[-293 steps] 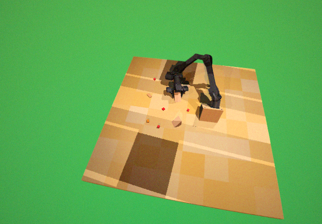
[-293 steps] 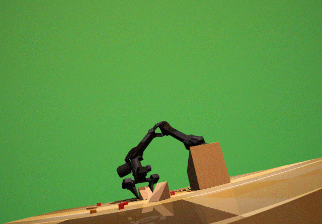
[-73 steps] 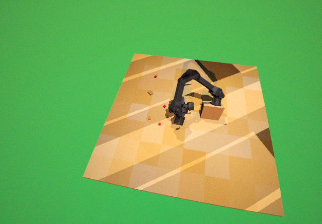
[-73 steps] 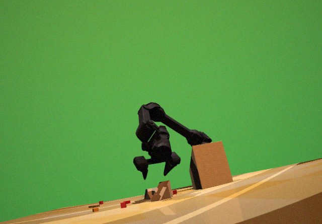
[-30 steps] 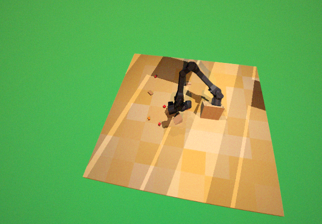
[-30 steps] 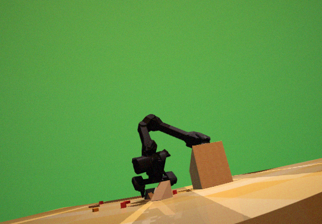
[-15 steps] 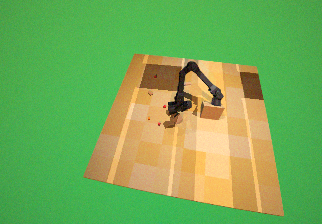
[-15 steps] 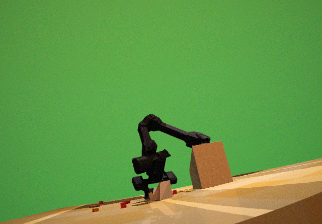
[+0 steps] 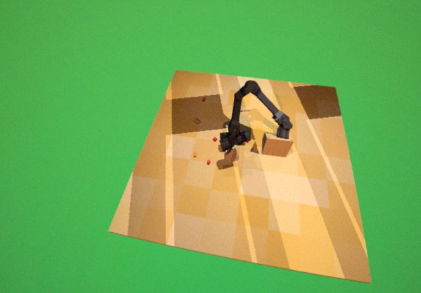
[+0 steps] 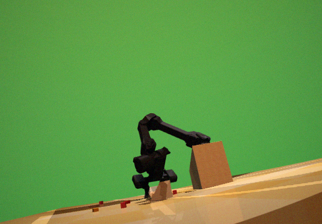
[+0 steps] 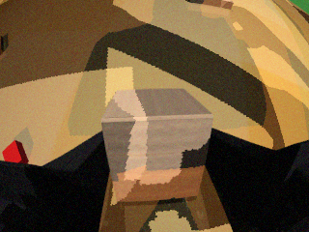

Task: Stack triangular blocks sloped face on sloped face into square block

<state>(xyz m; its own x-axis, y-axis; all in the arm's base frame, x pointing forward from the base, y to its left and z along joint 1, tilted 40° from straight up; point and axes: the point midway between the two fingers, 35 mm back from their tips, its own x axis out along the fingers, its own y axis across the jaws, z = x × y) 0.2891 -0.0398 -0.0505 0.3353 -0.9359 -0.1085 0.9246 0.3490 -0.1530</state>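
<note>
Right now my gripper tip is 40 mm past the tan triangular block and 150 mm to the right of it. The rest, counted from my gripper tip: orange piece: 200 mm ahead, 200 mm to the left, 10 mm below; then small brown block: 270 mm ahead, 50 mm to the right, 10 mm below.
</note>
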